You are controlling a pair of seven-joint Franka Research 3 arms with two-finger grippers.
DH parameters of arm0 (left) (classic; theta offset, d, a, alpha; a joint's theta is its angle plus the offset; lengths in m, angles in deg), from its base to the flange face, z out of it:
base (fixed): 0 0 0 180
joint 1: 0 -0.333 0 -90
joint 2: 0 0 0 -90
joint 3: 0 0.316 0.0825 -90
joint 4: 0 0 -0.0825 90
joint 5: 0 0.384 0 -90
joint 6: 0 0 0.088 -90
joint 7: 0 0.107 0 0
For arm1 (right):
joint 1: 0 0.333 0 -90
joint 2: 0 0 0 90
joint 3: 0 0.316 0.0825 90
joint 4: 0 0 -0.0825 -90
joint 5: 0 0.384 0 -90
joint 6: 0 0 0.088 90
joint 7: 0 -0.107 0 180
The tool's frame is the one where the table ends.
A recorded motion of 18 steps. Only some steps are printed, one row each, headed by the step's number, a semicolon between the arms.
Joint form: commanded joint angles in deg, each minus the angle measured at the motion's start. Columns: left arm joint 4, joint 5, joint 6, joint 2, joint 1, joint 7, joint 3; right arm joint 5, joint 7, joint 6, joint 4, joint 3, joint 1, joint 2.
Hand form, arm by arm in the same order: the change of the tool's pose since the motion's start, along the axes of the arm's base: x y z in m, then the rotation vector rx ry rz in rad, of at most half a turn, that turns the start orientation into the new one. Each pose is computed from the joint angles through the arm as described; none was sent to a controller.
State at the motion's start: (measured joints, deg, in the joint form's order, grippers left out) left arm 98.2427 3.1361 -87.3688 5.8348 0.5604 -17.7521 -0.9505; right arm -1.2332 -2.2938 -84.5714 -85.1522 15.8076 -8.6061 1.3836
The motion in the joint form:
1: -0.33 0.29 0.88 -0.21 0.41 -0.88 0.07; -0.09 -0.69 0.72 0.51 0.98 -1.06 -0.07
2: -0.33 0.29 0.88 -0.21 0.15 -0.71 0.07; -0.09 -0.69 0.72 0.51 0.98 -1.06 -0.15
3: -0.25 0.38 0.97 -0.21 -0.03 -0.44 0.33; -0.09 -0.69 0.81 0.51 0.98 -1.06 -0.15
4: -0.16 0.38 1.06 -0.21 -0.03 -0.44 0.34; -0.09 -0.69 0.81 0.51 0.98 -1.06 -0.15
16: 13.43 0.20 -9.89 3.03 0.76 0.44 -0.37; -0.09 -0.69 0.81 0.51 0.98 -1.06 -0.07
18: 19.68 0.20 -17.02 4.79 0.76 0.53 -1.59; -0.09 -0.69 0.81 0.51 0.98 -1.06 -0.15
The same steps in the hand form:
1: -0.0005 -0.0024 -0.0004 0.0067 0.0121 0.0100; -0.0016 -0.0012 0.0038 -0.0022 0.0019 -0.0138
2: -0.0005 0.0000 -0.0004 0.0064 0.0123 0.0116; -0.0021 -0.0011 0.0045 -0.0024 0.0006 -0.0138
3: -0.0007 0.0042 -0.0011 0.0071 0.0156 0.0146; -0.0022 -0.0012 0.0044 -0.0026 0.0021 -0.0138
4: -0.0009 0.0043 -0.0020 0.0072 0.0187 0.0149; -0.0022 -0.0012 0.0044 -0.0026 0.0021 -0.0138
16: -0.0128 -0.0103 -0.0695 0.0037 0.0096 -0.0372; -0.0018 -0.0012 0.0036 -0.0024 0.0035 -0.0138
18: -0.0197 -0.0218 -0.0958 0.0047 -0.0362 -0.0668; -0.0022 -0.0012 0.0044 -0.0026 0.0021 -0.0138

